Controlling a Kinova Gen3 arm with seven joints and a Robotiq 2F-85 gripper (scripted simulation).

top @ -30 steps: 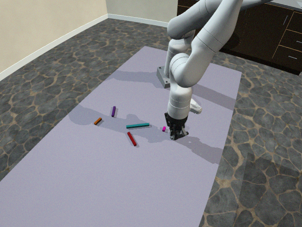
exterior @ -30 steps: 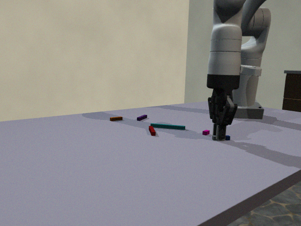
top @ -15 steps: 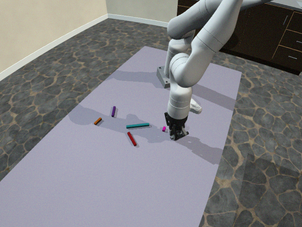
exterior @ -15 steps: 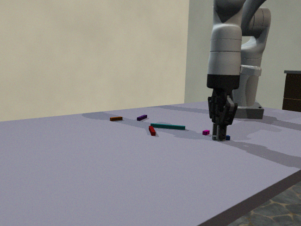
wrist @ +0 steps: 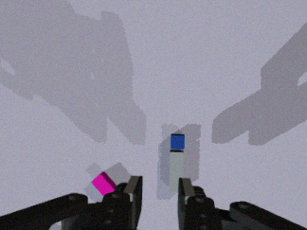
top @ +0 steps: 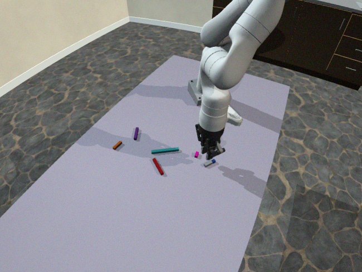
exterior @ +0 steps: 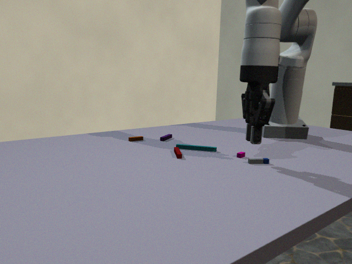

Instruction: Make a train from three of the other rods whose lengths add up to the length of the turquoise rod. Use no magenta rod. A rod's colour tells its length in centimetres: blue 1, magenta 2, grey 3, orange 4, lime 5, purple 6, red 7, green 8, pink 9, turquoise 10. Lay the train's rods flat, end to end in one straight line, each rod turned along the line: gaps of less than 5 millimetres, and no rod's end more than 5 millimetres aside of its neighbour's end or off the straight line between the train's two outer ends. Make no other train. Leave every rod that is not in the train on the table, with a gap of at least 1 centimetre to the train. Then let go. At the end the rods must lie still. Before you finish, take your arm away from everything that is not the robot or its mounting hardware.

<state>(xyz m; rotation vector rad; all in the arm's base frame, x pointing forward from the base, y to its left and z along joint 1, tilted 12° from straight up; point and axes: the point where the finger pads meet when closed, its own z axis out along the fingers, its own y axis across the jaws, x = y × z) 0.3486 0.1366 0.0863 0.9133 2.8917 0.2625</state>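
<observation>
The grey rod lies 60 mm below my hand and 10 mm to the left of it. From my hand the other things lie so: blue rod: 60 mm below, 20 mm to the left, 20 mm behind; then turquoise rod: 150 mm to the right, 60 mm below, 20 mm ahead; then magenta rod: 60 mm below, 40 mm to the right, 20 mm behind.
</observation>
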